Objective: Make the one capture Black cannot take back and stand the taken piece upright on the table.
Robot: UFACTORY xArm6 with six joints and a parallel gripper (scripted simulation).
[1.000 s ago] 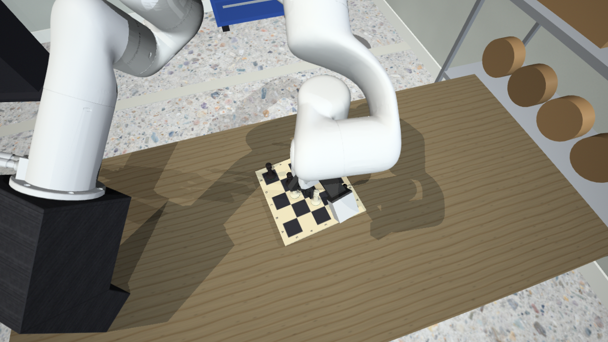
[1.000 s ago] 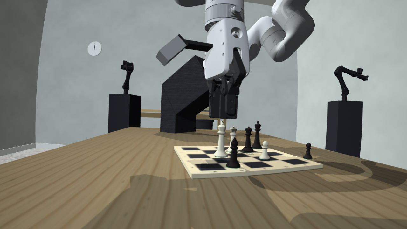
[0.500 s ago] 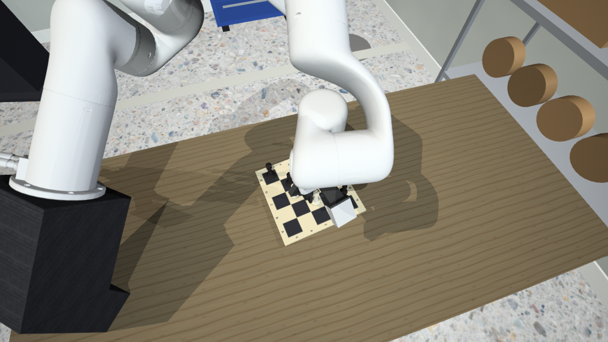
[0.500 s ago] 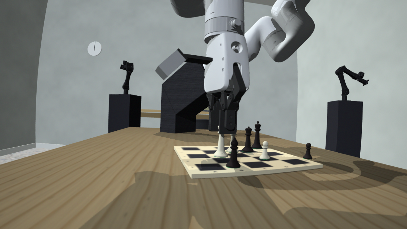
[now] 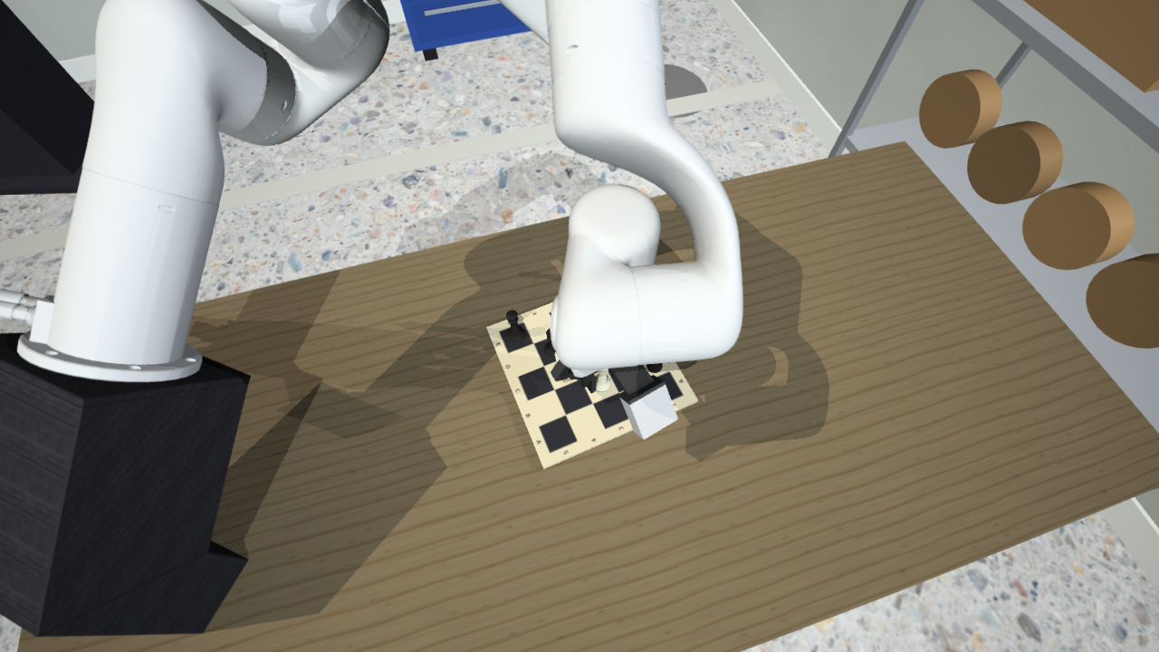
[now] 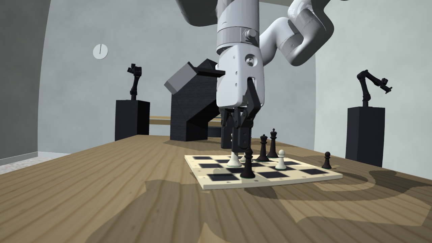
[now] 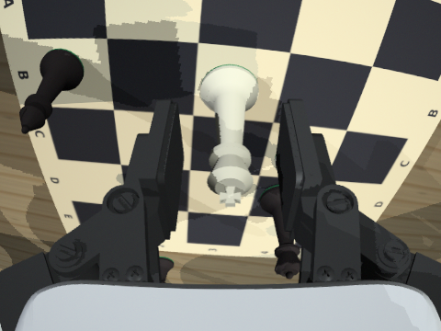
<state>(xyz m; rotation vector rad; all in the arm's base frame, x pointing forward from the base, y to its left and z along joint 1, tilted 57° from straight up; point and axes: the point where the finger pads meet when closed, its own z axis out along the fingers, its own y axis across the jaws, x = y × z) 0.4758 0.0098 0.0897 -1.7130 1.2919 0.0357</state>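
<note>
My hand is 20 mm above the white king. From my hand the other things lie so: black queen (70 mm behind, 50 mm to the left, 20 mm below); white queen (50 mm behind, 20 mm to the left, 20 mm below); chessboard (50 mm below, 30 mm to the left, 20 mm behind).
</note>
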